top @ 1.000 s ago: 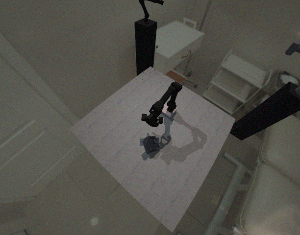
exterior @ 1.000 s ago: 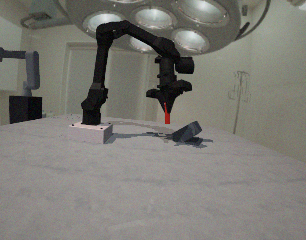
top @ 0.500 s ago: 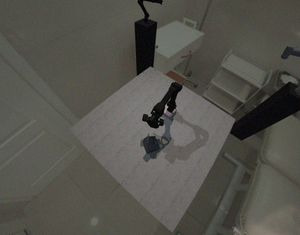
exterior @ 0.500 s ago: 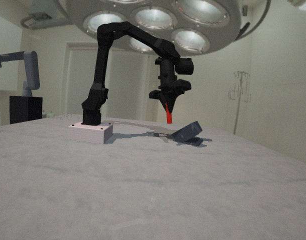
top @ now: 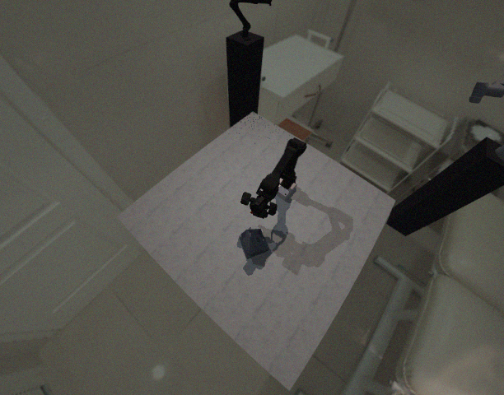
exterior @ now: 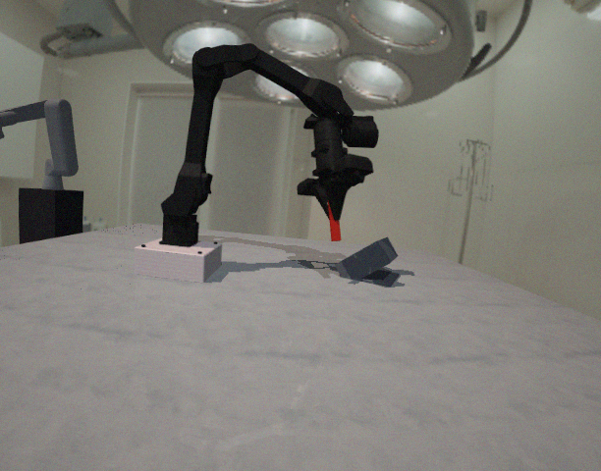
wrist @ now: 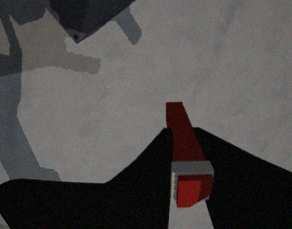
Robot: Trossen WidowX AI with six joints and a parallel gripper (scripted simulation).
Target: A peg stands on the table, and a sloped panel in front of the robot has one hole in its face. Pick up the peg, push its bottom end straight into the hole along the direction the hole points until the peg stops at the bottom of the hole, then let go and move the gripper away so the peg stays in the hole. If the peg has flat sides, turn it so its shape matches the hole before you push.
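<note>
My gripper tip is now 110 mm short of the sloped dark grey panel, 100 mm to the right of it and 90 mm above it. The rest, counted from my gripper tip: red peg: 20 mm above.
</note>
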